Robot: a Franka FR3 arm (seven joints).
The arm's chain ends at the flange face. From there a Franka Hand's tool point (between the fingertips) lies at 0.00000 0.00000 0.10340 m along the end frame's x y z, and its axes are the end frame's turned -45 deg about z.
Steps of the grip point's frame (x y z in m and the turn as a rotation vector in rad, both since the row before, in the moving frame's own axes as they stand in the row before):
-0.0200 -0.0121 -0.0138 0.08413 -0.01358 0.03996
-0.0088 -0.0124 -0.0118 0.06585 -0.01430 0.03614
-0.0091 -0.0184 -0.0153 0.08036 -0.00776 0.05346
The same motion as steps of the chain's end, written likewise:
-0.0157 0.0109 -0.0134 0.04989 -0.06909 0.03996
-0.0092 0.0013 -0.0116 0.03645 -0.05667 0.03614
-0.0132 -0.0011 -0.0150 0.05134 -0.06231 0.05346

